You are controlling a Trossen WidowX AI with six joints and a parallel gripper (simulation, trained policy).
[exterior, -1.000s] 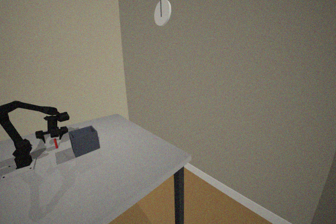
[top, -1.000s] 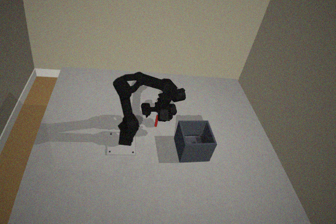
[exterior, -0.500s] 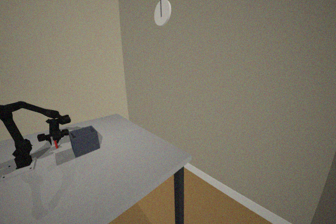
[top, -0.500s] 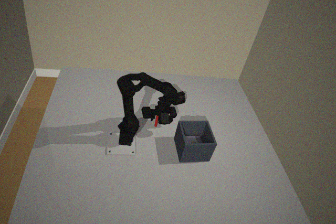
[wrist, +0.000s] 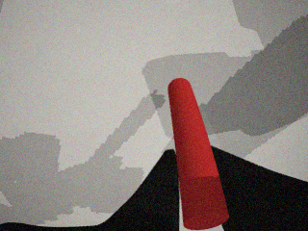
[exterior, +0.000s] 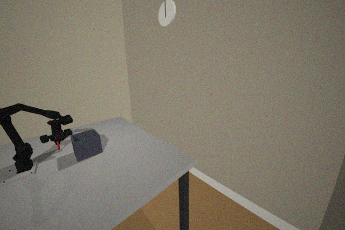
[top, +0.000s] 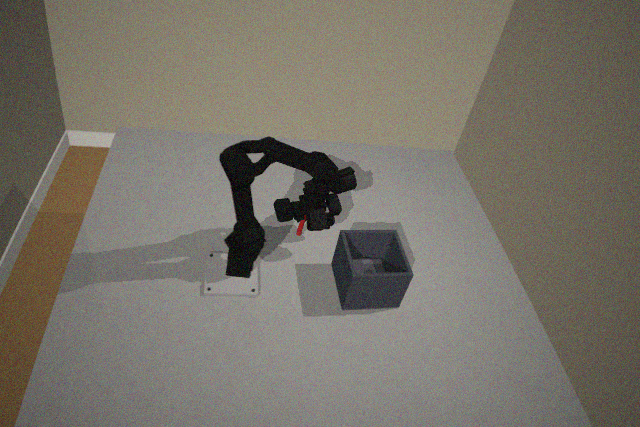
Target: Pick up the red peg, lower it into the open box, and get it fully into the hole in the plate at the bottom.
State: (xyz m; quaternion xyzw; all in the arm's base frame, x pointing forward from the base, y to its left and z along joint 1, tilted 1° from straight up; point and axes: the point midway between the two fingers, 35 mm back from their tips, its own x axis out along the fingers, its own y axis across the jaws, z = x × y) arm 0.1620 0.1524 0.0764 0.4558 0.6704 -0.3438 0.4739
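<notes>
Now: gripper tip 190 mm short of the plate, 170 mm to the left of it and 10 mm above it. From my gripper tip the other things lie so: red peg: 10 mm to the right.
</notes>
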